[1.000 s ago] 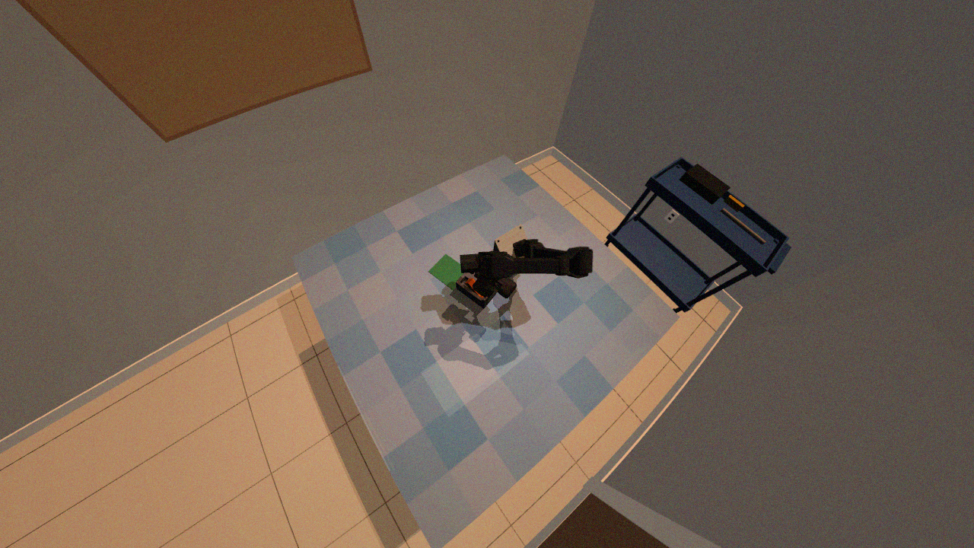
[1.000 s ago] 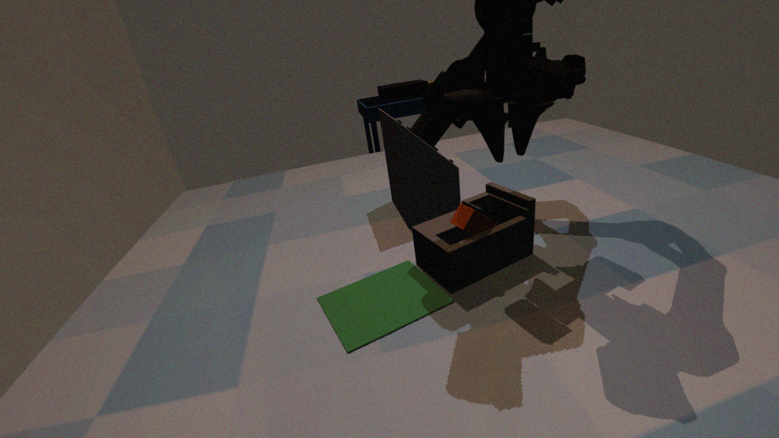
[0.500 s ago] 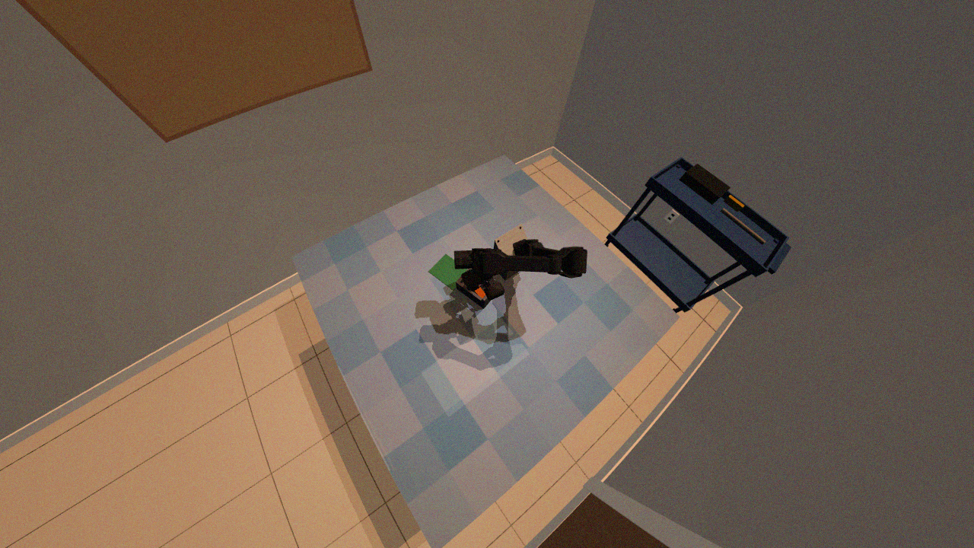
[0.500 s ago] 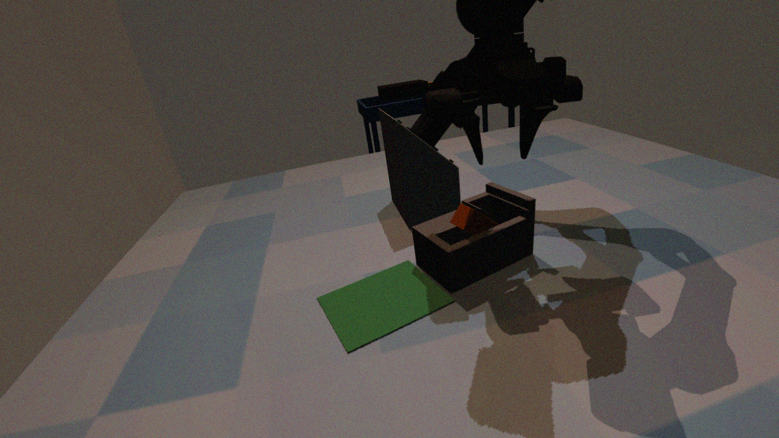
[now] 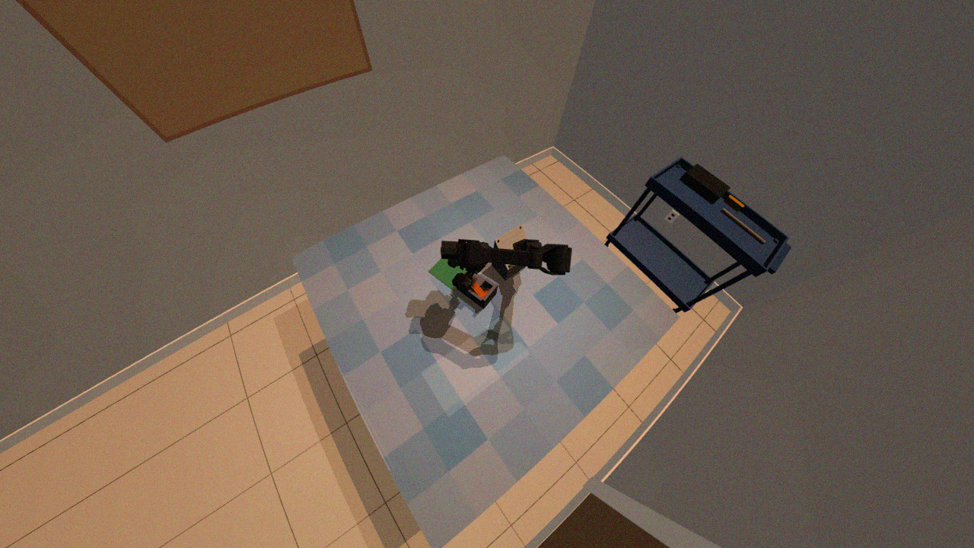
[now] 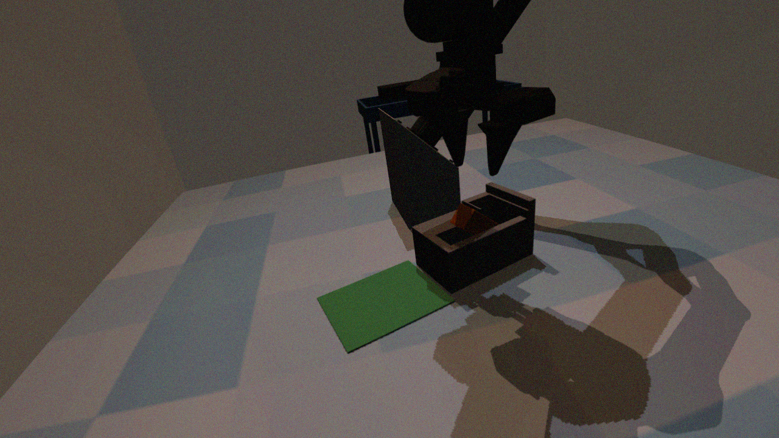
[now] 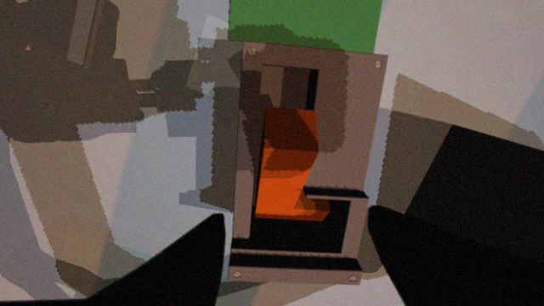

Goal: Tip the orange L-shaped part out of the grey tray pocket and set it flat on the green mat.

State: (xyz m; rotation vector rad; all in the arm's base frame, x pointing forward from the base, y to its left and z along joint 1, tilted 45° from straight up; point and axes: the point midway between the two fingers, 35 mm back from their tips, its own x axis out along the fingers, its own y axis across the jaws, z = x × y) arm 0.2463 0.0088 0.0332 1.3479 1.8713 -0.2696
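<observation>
My gripper tip is 3 cm past the orange L-shaped part, 2 cm to the right of it and 10 cm above it. Also, from my gripper tip: green mat (4 cm ahead, 15 cm to the right, 16 cm below).
</observation>
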